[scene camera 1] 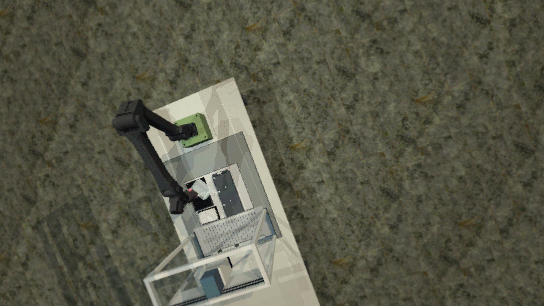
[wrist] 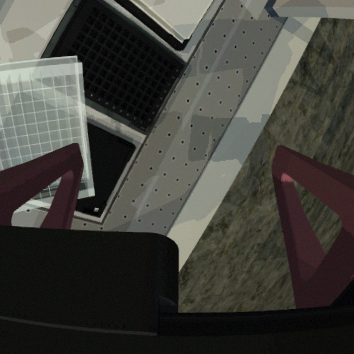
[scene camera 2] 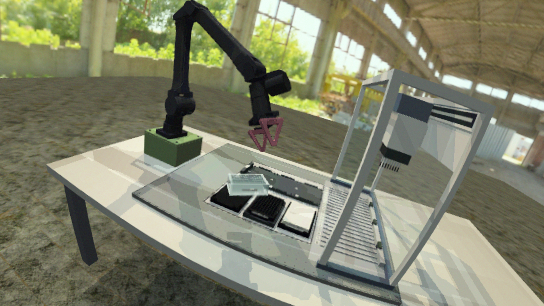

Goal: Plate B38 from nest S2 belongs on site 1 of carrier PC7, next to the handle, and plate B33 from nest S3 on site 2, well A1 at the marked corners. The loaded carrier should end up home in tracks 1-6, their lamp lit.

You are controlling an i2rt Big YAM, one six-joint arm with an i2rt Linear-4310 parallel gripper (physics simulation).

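Frame: origin at the arm's base, x ahead, y left, z up, level; millimetres.
Seen in the pictures: gripper, fingertip midpoint: (scene camera 1: 189, 203) (wrist: 176, 154) (scene camera 2: 268, 149); arm's base, origin of the base link: (scene camera 1: 188, 131) (scene camera 2: 171, 134).
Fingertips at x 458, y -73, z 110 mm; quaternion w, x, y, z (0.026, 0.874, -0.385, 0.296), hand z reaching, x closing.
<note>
Offsets run from my fingertips to a thing's top centre. Level surfaces: height alone.
A clear gridded plate @(dz -124, dx -50, dy +24 mm) (scene camera 1: 201, 189) (scene camera 2: 247, 184) (wrist: 40, 120) sits askew over a black nest @(dz -176, dx -72, dy -19 mm) (scene camera 2: 227, 200) (wrist: 107, 165), its corners overhanging. A black plate @(dz -167, dx +44, dy -14 mm) (scene camera 2: 265, 207) (wrist: 125, 65) sits squarely in the middle nest. A white plate @(dz -167, dx +150, dy +5 mm) (scene camera 1: 208, 215) (scene camera 2: 299, 217) (wrist: 170, 15) sits in the nest nearest the tracks. The dark carrier @(dz -163, dx +31, dy +187 mm) (scene camera 1: 227, 192) (scene camera 2: 290, 184) lies flat beside the nest row. My gripper (scene camera 1: 192, 194) (scene camera 2: 268, 146) (wrist: 176, 154) is open and empty, well above the nests. In the wrist view its left finger overlaps the clear plate. Labels, well A1 marks and track lamps cannot be read.
The slotted track deck (scene camera 1: 227, 232) (scene camera 2: 350, 225) lies past the nests. A white gantry frame (scene camera 1: 200, 262) (scene camera 2: 359, 170) rises over it, with a blue-grey head (scene camera 1: 211, 282) (scene camera 2: 412, 107) and pipette tips. The perforated metal board @(dz -193 mm) (scene camera 2: 175, 195) surrounds the nests. The green arm base (scene camera 1: 200, 130) (scene camera 2: 172, 150) stands opposite.
</note>
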